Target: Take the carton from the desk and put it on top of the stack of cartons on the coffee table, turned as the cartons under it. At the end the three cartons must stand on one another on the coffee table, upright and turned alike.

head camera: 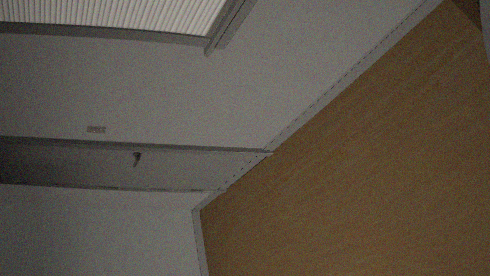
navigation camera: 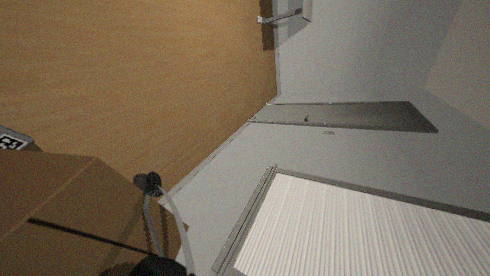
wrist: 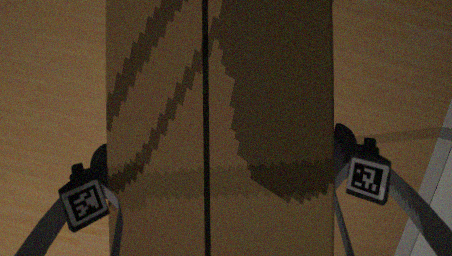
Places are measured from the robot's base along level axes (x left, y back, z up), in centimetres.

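Where they show: gripper, fingertip midpoint: (wrist: 223,154).
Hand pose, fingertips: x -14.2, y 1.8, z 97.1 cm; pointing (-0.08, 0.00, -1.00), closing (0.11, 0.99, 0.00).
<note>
After its pixels a point has its place.
The carton (navigation camera: 65,195) @[x -5.8, y -2.7, z 103.7 cm] (wrist: 170,225) @[x -12.4, y -1.4, z 102.7 cm] is a large brown box with a black line along its face. In the wrist view it fills the middle, between the two fingertips of my gripper (wrist: 222,150) @[x -14.2, y 1.8, z 97.1 cm]. The fingertips press on its left and right sides, so the gripper is shut on it. In the navigation view the carton is at the lower left, in front of the wood floor, with one fingertip (navigation camera: 148,183) @[x -13.6, y -6.2, z 101.4 cm] at its right edge. The other fingertip cannot be made out there. The coffee table and the stack of cartons do not show in these views.
Wood floor (head camera: 360,165) @[x -97.4, y -95.9, z 0.1 cm] (navigation camera: 125,75) @[x -20.7, y -59.2, z 0.1 cm] meets grey walls (head camera: 150,90) @[x -145.0, y -96.1, z 97.6 cm] (navigation camera: 380,55) @[x -180.8, y -322.1, z 179.9 cm]. A grey door-like panel (head camera: 190,170) @[x -181.9, y -185.7, z 47.3 cm] (navigation camera: 360,115) @[x -181.2, y -184.2, z 155.3 cm] and a ribbed white panel (head camera: 115,15) @[x -124.9, y -51.4, z 123.1 cm] (navigation camera: 320,225) @[x -113.3, y -24.8, z 124.3 cm] are at the wall. A metal leg (navigation camera: 282,18) shows at the navigation view's top.
</note>
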